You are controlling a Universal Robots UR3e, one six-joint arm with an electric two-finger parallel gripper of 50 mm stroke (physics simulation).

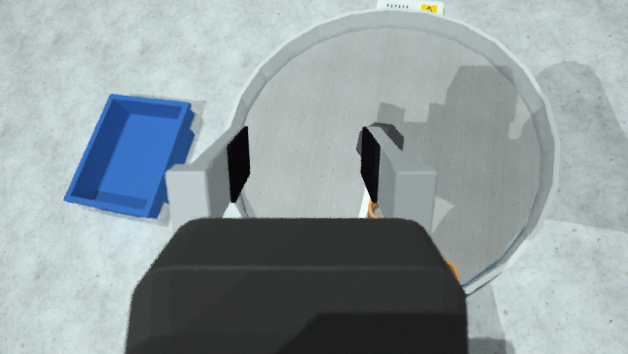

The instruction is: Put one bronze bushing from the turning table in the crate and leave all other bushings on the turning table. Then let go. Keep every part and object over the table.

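Places are measured from the arm's base along level axes (x right, y ahead, z up), in centimetres.
Pixels of known places: gripper, between the fingertips: (pixel 305 150).
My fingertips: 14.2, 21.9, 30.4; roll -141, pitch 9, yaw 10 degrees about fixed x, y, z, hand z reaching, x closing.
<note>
For each thing: its top centre in the pictures, then the offset to it from my fingertips, as dx, dy, dz. "*": a spot on its surface instead.
- turning table, centre of its top: (pixel 380 143) +2.0, +15.5, -30.9
- blue crate, centre of its top: (pixel 127 150) -36.0, +11.2, -31.9
- bronze bushing, centre of its top: (pixel 440 275) +10.2, -1.0, -27.8
- dark many-sided hub, centre of its top: (pixel 380 143) +2.0, +15.5, -30.9
- white label with a yellow mark, a spot on its surface: (pixel 429 8) * +7.0, +39.0, -31.1
The turning table (pixel 325 90) is a large round grey disc with a raised pale rim. A blue crate (pixel 142 150) stands to the left of it, and its visible inside holds no bushing. Part of one orange-bronze bushing (pixel 373 209) shows below the right fingertip. A sliver of another bronze bushing (pixel 452 270) shows at the right edge of the dark gripper body. The rest of both is hidden behind the gripper. My gripper (pixel 305 150) is open and empty, with its fingers over the turning table's left and middle part.
A dark many-sided hub (pixel 392 134) stands at the middle of the turning table, partly behind the right finger. Part of a white bar shows below it, beside that finger. A white label with a yellow mark (pixel 429 8) is at the far rim. The arm's shadow falls on the right.
</note>
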